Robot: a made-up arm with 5 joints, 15 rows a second.
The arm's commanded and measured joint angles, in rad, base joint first. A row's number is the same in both.
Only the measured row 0 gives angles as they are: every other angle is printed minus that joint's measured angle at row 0.
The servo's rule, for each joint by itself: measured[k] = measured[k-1] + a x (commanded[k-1-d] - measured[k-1]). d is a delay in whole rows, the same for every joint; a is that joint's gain. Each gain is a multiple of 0.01, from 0.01 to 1. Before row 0 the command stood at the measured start. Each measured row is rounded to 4 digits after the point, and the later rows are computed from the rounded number. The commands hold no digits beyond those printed.
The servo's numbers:
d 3
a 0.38 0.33 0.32 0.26 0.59
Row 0, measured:
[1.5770, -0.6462, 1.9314, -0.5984, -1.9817]
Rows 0 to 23, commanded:
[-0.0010, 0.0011, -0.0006, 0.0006, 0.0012]
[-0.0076, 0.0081, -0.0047, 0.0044, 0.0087]
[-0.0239, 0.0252, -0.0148, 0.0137, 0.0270]
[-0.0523, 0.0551, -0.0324, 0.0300, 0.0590]
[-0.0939, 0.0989, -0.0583, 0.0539, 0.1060]
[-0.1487, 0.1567, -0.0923, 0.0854, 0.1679]
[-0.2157, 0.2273, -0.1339, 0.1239, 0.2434]
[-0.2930, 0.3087, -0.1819, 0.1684, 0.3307]
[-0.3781, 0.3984, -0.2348, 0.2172, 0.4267]
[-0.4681, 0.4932, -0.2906, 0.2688, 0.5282]
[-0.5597, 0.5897, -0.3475, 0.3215, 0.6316]
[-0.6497, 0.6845, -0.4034, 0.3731, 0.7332]
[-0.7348, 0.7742, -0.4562, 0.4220, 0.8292]
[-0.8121, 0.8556, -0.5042, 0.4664, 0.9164]
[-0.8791, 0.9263, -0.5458, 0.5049, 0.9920]
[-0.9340, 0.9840, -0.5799, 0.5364, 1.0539]
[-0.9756, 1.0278, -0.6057, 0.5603, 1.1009]
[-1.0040, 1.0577, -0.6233, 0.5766, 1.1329]
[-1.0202, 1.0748, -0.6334, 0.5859, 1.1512]
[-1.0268, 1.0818, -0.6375, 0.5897, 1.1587]
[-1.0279, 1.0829, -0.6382, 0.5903, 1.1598]
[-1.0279, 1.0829, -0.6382, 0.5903, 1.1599]
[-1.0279, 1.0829, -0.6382, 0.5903, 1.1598]
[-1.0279, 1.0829, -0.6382, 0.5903, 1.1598]
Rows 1 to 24, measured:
[0.0000, 0.0000, 0.0000, 0.0000, 0.0000]
[0.0000, 0.0000, 0.0000, 0.0000, 0.0000]
[0.0000, 0.0000, 0.0000, 0.0000, 0.0000]
[-0.0004, 0.0004, -0.0002, 0.0002, 0.0007]
[-0.0031, 0.0029, -0.0016, 0.0013, 0.0054]
[-0.0110, 0.0103, -0.0058, 0.0045, 0.0181]
[-0.0267, 0.0251, -0.0143, 0.0111, 0.0422]
[-0.0522, 0.0495, -0.0284, 0.0222, 0.0798]
[-0.0889, 0.0849, -0.0488, 0.0386, 0.1318]
[-0.1371, 0.1319, -0.0760, 0.0608, 0.1976]
[-0.1963, 0.1902, -0.1099, 0.0888, 0.2761]
[-0.2654, 0.2589, -0.1499, 0.1222, 0.3650]
[-0.3424, 0.3362, -0.1949, 0.1603, 0.4613]
[-0.4250, 0.4199, -0.2437, 0.2022, 0.5618]
[-0.5104, 0.5072, -0.2948, 0.2466, 0.6629]
[-0.5957, 0.5953, -0.3464, 0.2922, 0.7610]
[-0.6779, 0.6812, -0.3969, 0.3375, 0.8527]
[-0.7544, 0.7621, -0.4445, 0.3810, 0.9349]
[-0.8226, 0.8353, -0.4878, 0.4214, 1.0051]
[-0.8807, 0.8988, -0.5255, 0.4575, 1.0616]
[-0.9276, 0.9512, -0.5568, 0.4885, 1.1037]
[-0.9628, 0.9920, -0.5813, 0.5138, 1.1317]
[-0.9871, 1.0216, -0.5993, 0.5335, 1.1476]
[-1.0026, 1.0418, -0.6117, 0.5483, 1.1548]

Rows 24 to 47, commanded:
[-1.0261, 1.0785, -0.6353, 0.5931, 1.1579]
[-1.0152, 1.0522, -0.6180, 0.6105, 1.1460]
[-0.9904, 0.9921, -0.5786, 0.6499, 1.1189]
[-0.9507, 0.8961, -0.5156, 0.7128, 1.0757]
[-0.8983, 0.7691, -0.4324, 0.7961, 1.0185]
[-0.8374, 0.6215, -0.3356, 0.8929, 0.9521]
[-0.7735, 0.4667, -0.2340, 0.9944, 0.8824]
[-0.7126, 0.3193, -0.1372, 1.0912, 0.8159]
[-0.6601, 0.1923, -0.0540, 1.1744, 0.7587]
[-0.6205, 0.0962, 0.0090, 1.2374, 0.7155]
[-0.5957, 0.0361, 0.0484, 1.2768, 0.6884]
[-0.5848, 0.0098, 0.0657, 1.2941, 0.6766]
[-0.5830, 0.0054, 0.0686, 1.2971, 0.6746]
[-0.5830, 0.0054, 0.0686, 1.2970, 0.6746]
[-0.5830, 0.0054, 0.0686, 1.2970, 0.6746]
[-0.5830, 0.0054, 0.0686, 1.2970, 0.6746]
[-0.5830, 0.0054, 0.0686, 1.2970, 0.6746]
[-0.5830, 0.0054, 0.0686, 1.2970, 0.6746]
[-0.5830, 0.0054, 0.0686, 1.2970, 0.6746]
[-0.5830, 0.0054, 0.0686, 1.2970, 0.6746]
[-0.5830, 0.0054, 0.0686, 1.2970, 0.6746]
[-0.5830, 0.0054, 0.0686, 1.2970, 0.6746]
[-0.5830, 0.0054, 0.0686, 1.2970, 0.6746]
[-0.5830, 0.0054, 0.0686, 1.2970, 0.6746]
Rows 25 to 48, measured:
[-1.0122, 1.0554, -0.6202, 0.5592, 1.1578]
[-1.0182, 1.0645, -0.6260, 0.5673, 1.1590]
[-1.0219, 1.0706, -0.6299, 0.5733, 1.1595]
[-1.0235, 1.0732, -0.6316, 0.5784, 1.1586]
[-1.0203, 1.0663, -0.6272, 0.5867, 1.1512]
[-1.0089, 1.0418, -0.6116, 0.6031, 1.1321]
[-0.9868, 0.9937, -0.5809, 0.6316, 1.0988]
[-0.9532, 0.9196, -0.5334, 0.6744, 1.0514]
[-0.9092, 0.8212, -0.4701, 0.7312, 0.9928]
[-0.8576, 0.7042, -0.3945, 0.7996, 0.9277]
[-0.8025, 0.5772, -0.3122, 0.8754, 0.8617]
[-0.7484, 0.4502, -0.2296, 0.9531, 0.8009]
[-0.6998, 0.3334, -0.1532, 1.0270, 0.7505]
[-0.6602, 0.2353, -0.0887, 1.0919, 0.7139]
[-0.6315, 0.1609, -0.0393, 1.1445, 0.6919]
[-0.6131, 0.1096, -0.0048, 1.1842, 0.6817]
[-0.6017, 0.0752, 0.0187, 1.2135, 0.6775]
[-0.5946, 0.0522, 0.0347, 1.2352, 0.6758]
[-0.5902, 0.0368, 0.0455, 1.2513, 0.6751]
[-0.5875, 0.0264, 0.0529, 1.2632, 0.6748]
[-0.5858, 0.0195, 0.0579, 1.2720, 0.6747]
[-0.5847, 0.0148, 0.0613, 1.2785, 0.6746]
[-0.5841, 0.0117, 0.0636, 1.2833, 0.6746]
[-0.5837, 0.0096, 0.0652, 1.2869, 0.6746]

